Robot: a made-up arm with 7 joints.
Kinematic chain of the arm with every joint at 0, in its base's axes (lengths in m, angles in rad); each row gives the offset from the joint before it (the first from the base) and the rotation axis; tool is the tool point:
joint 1: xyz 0 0 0.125 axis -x
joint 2: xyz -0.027 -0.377 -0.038 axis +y
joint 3: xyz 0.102 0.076 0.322 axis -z
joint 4: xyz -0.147 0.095 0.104 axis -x
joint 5: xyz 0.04 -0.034 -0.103 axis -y
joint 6: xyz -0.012 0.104 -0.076 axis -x
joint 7: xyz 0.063 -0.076 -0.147 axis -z
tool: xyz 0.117 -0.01 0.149
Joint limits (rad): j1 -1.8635..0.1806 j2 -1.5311..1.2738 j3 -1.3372..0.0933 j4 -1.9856..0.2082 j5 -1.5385..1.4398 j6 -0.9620..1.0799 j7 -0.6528..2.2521
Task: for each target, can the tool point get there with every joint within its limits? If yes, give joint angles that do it. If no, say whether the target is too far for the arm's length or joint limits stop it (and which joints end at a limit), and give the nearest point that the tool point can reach.
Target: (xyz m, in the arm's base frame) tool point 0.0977 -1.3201 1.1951
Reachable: no: too far | nearest point 0.0303 -0.5845 0.5988 | short by 0.949 m
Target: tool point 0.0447 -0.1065 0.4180
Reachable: yes | joints -0.0335 -0.0637 -0.4182 -1.0234 0.2964 -0.0653 0.1470
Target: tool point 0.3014 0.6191 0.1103
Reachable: no: joint limits stop it (at a limit: joint 1, joint 2, joint 3, joint 6) | nearest point 0.2909 0.2399 0.0083 | short by 0.393 m
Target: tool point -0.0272 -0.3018 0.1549
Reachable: yes | joints -1.0761 -0.3763 -0.2441 -0.3993 -0.0257 0.5634 -0.2493
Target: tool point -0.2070 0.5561 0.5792
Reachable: no: joint limits stop it (at a limit: joint 1, joint 3, joint 6) | nearest point -0.1803 0.2214 0.5521 | short by 0.337 m
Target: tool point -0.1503 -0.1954 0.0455
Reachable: yes | joints -1.3282 -0.7064 -0.9283 -0.5996 0.6944 -0.7913 0.9715
